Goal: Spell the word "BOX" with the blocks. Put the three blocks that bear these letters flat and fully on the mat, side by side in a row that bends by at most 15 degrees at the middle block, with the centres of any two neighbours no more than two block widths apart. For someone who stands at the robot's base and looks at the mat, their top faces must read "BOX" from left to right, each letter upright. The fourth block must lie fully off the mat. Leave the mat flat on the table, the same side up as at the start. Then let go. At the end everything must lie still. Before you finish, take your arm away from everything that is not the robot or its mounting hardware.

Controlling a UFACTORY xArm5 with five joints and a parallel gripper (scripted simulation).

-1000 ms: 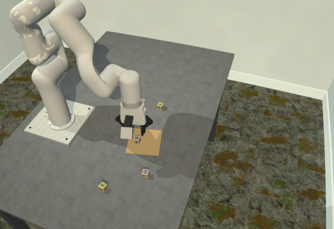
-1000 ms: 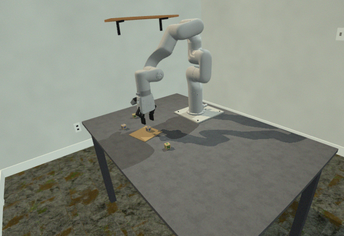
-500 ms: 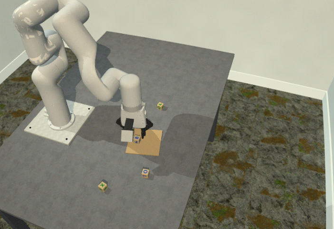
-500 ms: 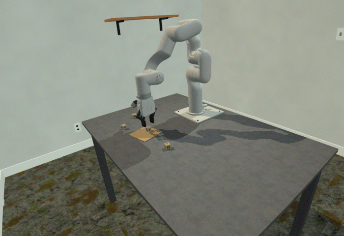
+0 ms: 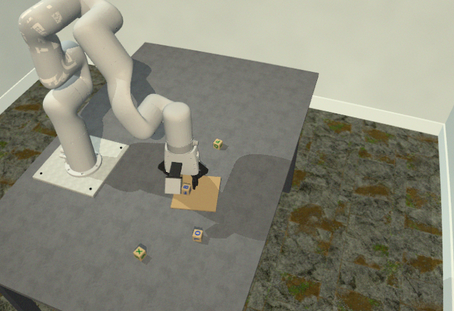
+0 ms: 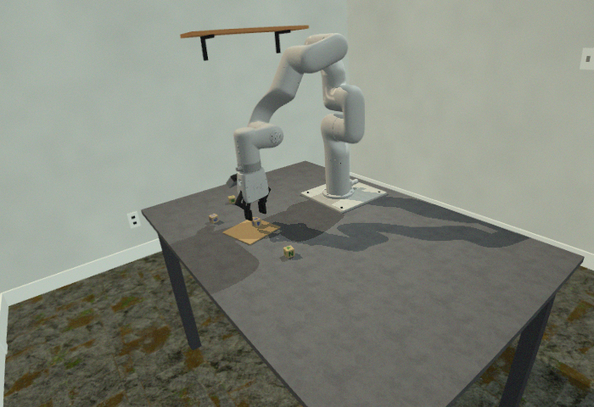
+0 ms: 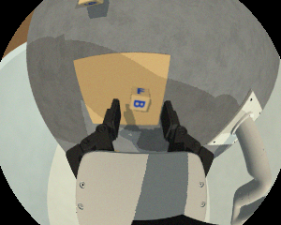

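The B block lies 40 mm below my hand. The rest, counted from my hand: X block (30 mm behind, 250 mm to the right, 40 mm below); tan mat (30 mm ahead, 10 mm to the left, 50 mm below); O block (100 mm ahead, 140 mm to the right, 40 mm below).
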